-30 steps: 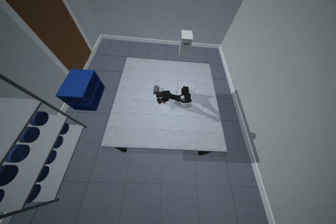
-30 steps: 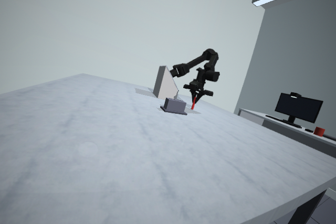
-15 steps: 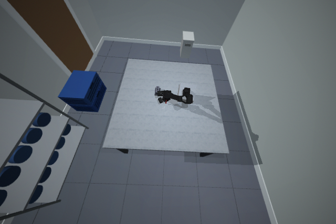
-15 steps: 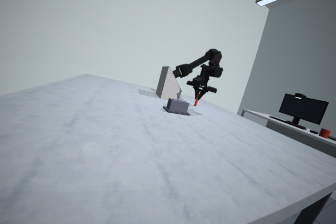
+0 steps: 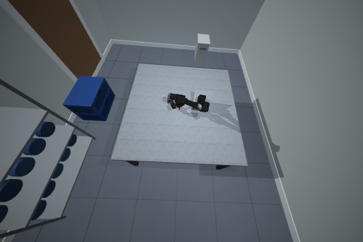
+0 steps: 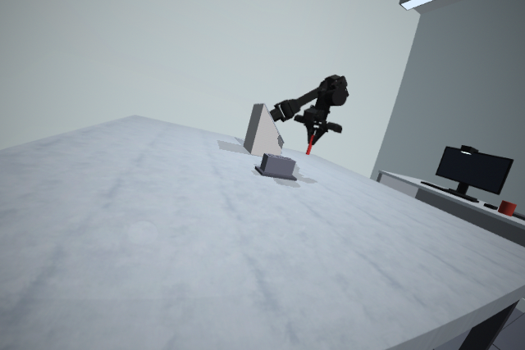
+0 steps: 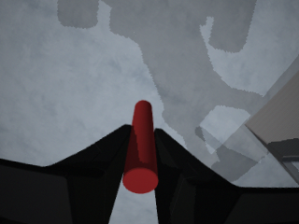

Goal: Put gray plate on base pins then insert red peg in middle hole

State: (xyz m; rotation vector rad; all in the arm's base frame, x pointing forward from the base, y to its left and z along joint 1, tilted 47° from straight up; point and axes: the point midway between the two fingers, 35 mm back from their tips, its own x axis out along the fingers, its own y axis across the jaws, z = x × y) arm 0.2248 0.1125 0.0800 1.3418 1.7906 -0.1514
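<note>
Right now my gripper tip is 130 mm short of the gray plate, 160 mm to the left of it and 70 mm above it. Round my gripper tip: red peg (right at my gripper tip).
</note>
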